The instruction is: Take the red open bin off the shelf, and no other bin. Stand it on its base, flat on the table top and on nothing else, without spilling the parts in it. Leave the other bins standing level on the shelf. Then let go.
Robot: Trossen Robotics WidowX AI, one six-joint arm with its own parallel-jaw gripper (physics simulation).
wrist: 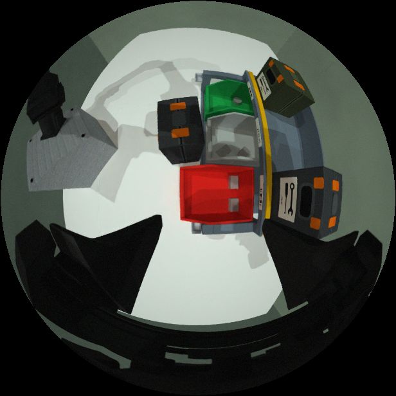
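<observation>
The red open bin point(207, 192) is in the lower row of the shelf point(268, 150), at the near end, and looks upright. Two grey block-like parts point(233, 182) point(233, 205) lie in it. Its left end juts out farther than the neighbouring bins; how it rests underneath is hidden. The grey bin point(232, 131), with dark parts, stands beside it, and the green bin point(220, 100) is beyond that. Both look level. My gripper point(214, 223) is open and empty, one black finger at the left and one at the right, with the red bin ahead of the gap between them.
A black case point(180, 142) with orange latches stands left of the grey bin, near the red bin's corner. A dark grey case point(312, 202) and an olive case point(287, 92) stand on the shelf's upper level. The grey arm base point(70, 155) is at the left of the white table point(135, 200).
</observation>
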